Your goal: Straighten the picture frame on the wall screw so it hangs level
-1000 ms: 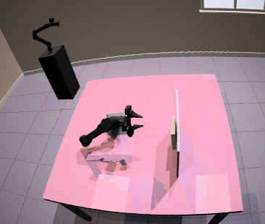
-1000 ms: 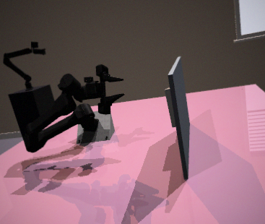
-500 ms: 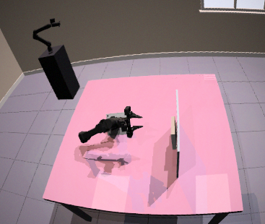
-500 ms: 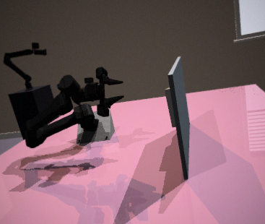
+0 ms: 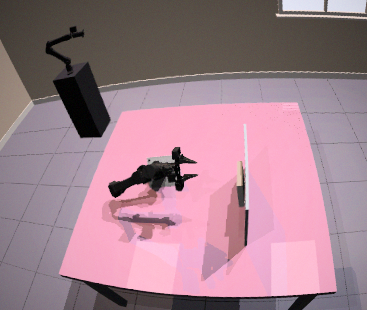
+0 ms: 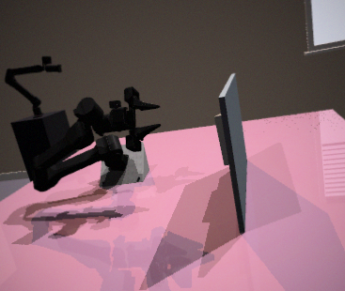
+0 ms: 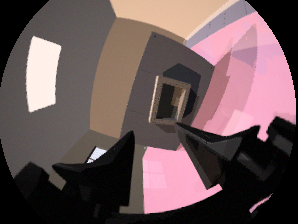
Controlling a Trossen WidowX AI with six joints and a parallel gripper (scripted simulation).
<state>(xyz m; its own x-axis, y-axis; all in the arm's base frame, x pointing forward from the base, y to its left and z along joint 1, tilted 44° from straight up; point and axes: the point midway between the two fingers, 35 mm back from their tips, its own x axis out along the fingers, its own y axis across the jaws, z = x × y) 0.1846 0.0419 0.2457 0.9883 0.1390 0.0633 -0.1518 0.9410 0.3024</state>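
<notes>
My gripper tip is 190 mm short of the picture frame, 10 mm to the left of it and 80 mm above it. The rest, counted from my gripper tip: thin wall panel: 200 mm ahead, 10 mm to the right, 90 mm below.
</notes>
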